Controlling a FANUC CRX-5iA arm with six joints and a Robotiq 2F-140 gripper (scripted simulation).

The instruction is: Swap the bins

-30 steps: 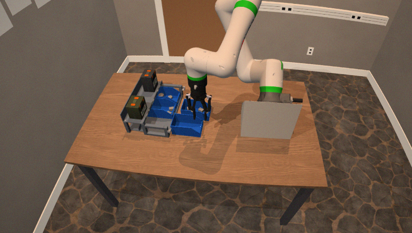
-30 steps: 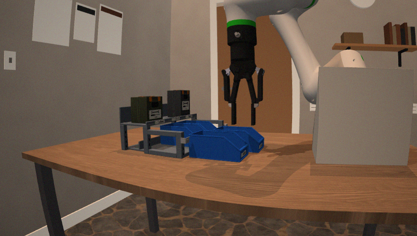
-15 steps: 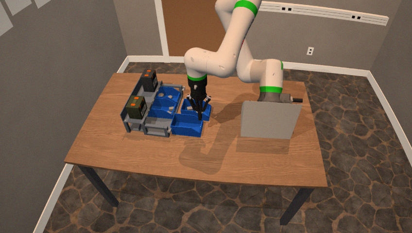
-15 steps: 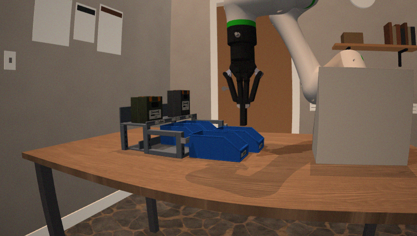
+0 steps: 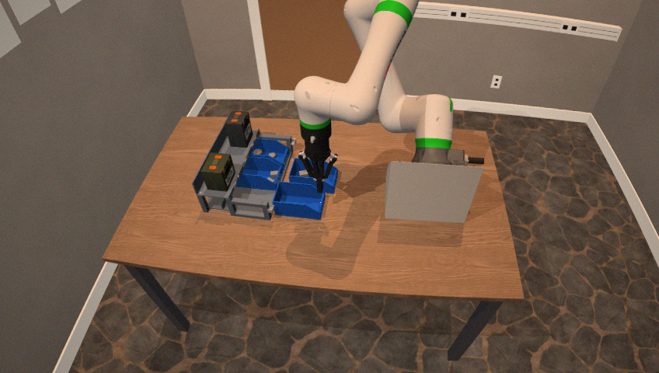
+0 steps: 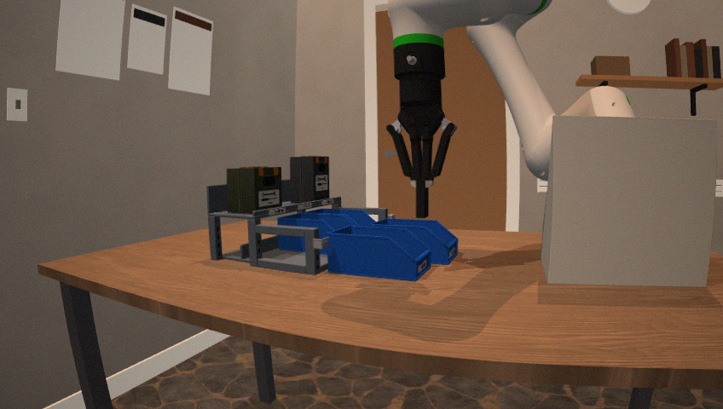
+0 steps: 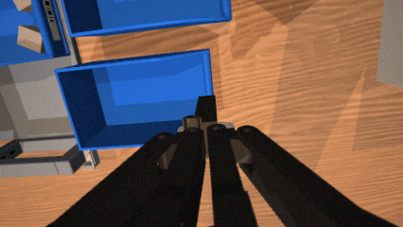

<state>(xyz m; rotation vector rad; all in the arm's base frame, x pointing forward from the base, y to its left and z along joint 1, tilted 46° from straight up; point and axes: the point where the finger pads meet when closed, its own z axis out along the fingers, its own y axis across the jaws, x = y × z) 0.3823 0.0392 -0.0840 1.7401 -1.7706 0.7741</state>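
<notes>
The tan part lies 16 cm to the right of my hand, 13 cm below it and 2 cm ahead of it. Round my hand: black box (36 cm ahead, 24 cm to the right, 2 cm above); then grey shelf (30 cm ahead, 12 cm to the right, 7 cm below).
</notes>
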